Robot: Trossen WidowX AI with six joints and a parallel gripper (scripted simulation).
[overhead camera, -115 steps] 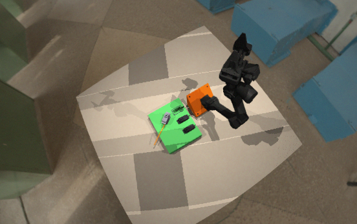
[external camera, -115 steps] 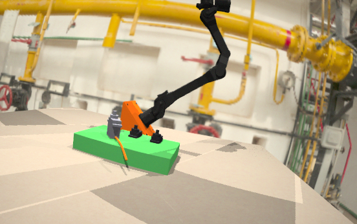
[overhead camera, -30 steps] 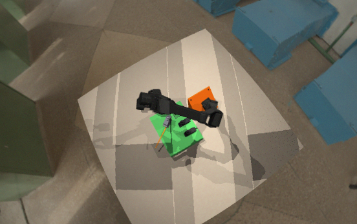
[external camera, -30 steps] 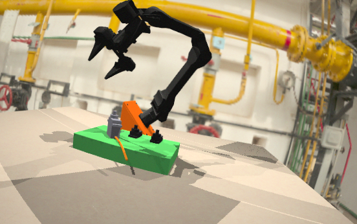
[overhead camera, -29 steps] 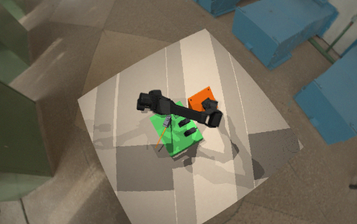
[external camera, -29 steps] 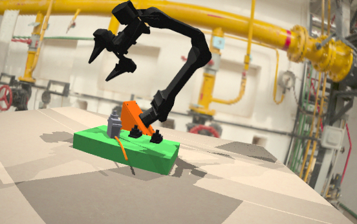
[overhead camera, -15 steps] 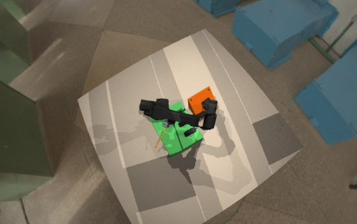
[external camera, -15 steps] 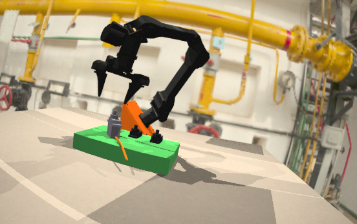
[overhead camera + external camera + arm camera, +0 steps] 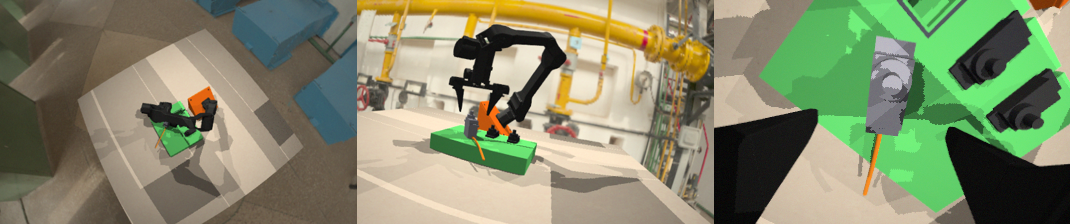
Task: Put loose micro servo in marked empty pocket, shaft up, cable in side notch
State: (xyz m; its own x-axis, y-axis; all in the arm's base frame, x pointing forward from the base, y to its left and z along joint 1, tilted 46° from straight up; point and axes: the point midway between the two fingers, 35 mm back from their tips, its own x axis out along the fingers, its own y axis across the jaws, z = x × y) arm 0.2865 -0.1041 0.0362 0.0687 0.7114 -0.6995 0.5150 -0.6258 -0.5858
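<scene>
The green deck lies 1 cm ahead of my gripper tip, 4 cm to the left of it and 10 cm below it.
</scene>
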